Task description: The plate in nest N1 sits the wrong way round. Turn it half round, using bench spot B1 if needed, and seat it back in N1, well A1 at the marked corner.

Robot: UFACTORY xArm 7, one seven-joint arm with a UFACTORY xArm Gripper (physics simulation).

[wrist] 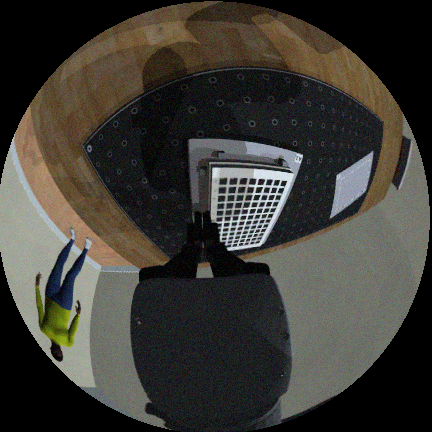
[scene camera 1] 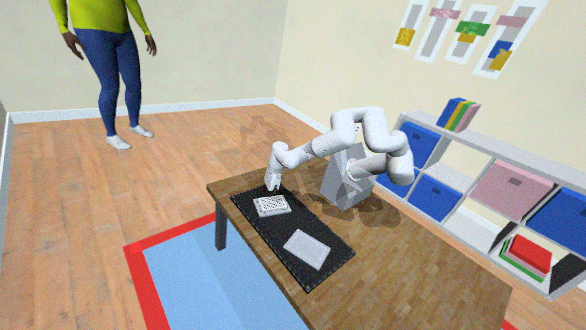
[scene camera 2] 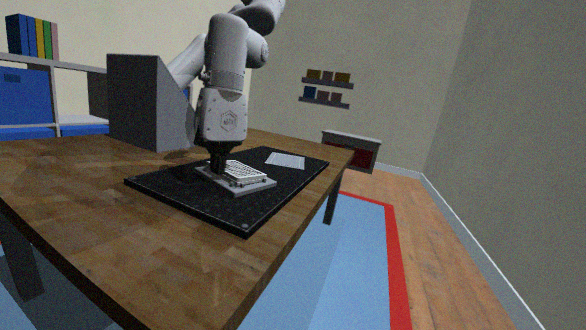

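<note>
The white plate [scene camera 1: 272, 202] [scene camera 2: 245, 171] [wrist: 250, 205], a grid of wells, lies on the light grey nest N1 [scene camera 1: 275, 214] [scene camera 2: 240, 191] [wrist: 225, 145]. The nest's A1 label [wrist: 298, 158] shows at a corner in the wrist view. Whether the plate is fully seated, I cannot tell, and its own A1 marking is too small to read. My gripper [scene camera 1: 274, 190] [scene camera 2: 218, 172] [wrist: 201, 220] is shut and empty. Its fingertips are low over the nest, close beside one side of the plate; contact cannot be told. Bench spot B1 [scene camera 1: 306, 248] [scene camera 2: 285, 160] [wrist: 352, 185] is a pale flat rectangle.
The nest and the pale rectangle are on a black mat [scene camera 1: 265, 227] [scene camera 2: 175, 192] [wrist: 280, 107] with rows of holes, on the wooden table [scene camera 1: 400, 260] [scene camera 2: 125, 225]. The arm's grey pedestal [scene camera 1: 345, 182] [scene camera 2: 135, 100] stands behind the mat. A person [scene camera 1: 112, 60] [wrist: 60, 300] stands beyond the table.
</note>
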